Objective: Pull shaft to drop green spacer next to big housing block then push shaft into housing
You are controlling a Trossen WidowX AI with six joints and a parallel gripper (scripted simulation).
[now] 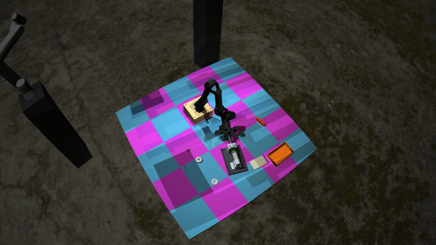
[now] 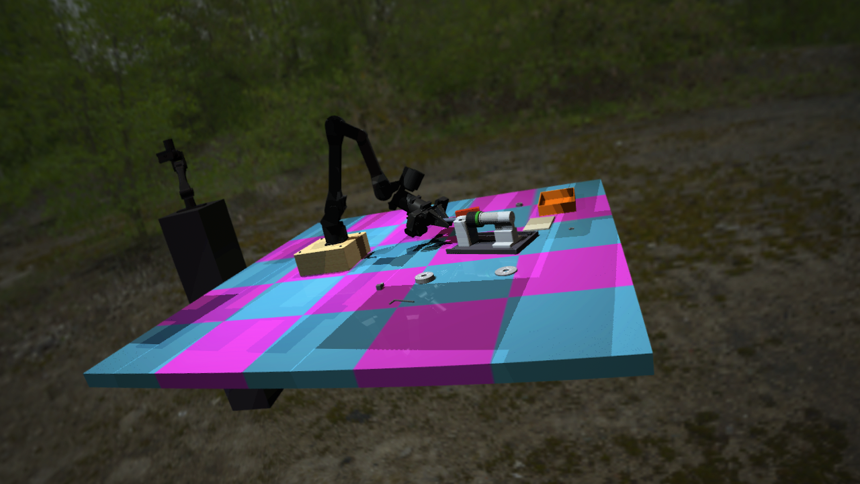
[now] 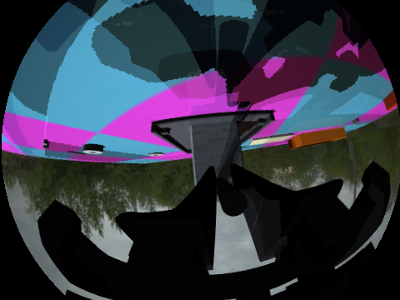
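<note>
Right now the thin shaft is 50 mm ahead of my gripper tip, 30 mm to the right of it and 20 mm above it. From my gripper tip the other things lie so: small bolt (270 mm to the right, 170 mm behind, 60 mm below); card (270 mm ahead, 60 mm to the left, 60 mm below); green spacer (100 mm ahead, 50 mm to the right, 20 mm above).
</note>
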